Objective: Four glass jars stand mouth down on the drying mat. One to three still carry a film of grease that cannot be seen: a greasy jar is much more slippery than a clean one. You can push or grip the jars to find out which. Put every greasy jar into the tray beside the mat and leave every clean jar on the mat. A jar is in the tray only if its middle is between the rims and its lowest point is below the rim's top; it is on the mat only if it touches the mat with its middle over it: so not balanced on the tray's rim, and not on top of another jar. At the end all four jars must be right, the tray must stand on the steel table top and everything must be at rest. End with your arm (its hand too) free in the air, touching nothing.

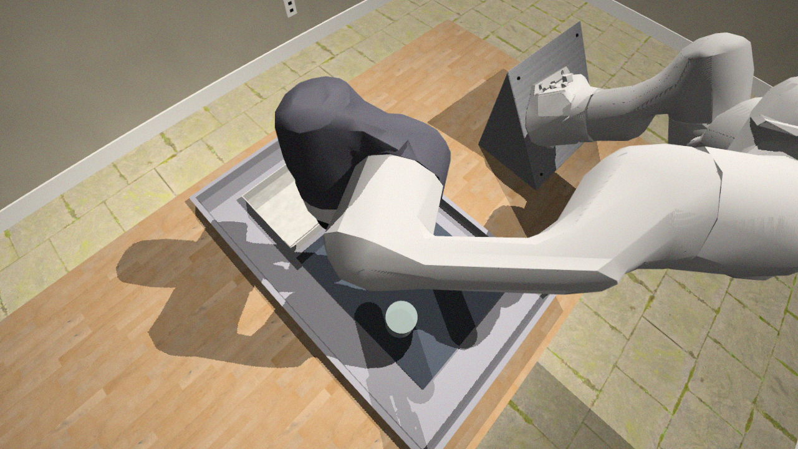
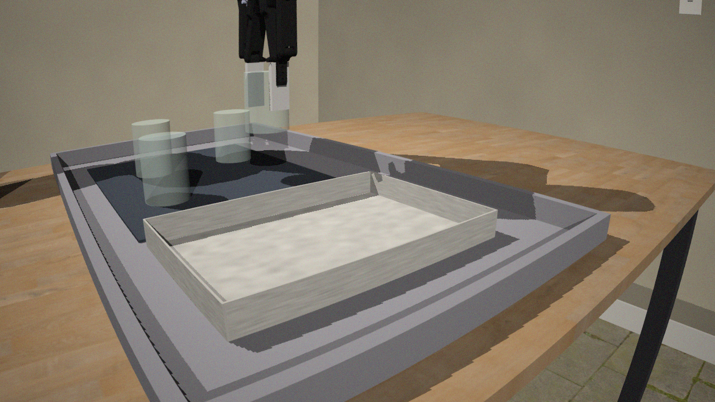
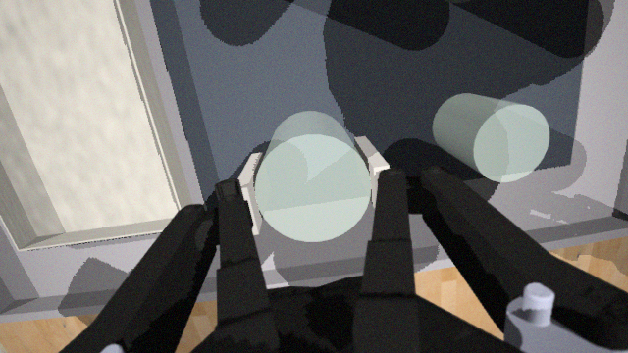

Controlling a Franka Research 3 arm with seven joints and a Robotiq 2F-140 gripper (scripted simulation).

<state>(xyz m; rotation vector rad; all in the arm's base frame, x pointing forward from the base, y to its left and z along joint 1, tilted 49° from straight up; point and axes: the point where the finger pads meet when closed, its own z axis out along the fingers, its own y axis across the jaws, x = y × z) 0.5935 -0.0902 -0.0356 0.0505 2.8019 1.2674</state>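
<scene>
Right now the tray is 80 mm behind my hand, 240 mm to the right of it and 130 mm below it. Also, from my hand: dark drying mat 80 mm behind, 80 mm to the left, 130 mm below; steel table top 60 mm behind, 30 mm to the right, 140 mm below.
</scene>
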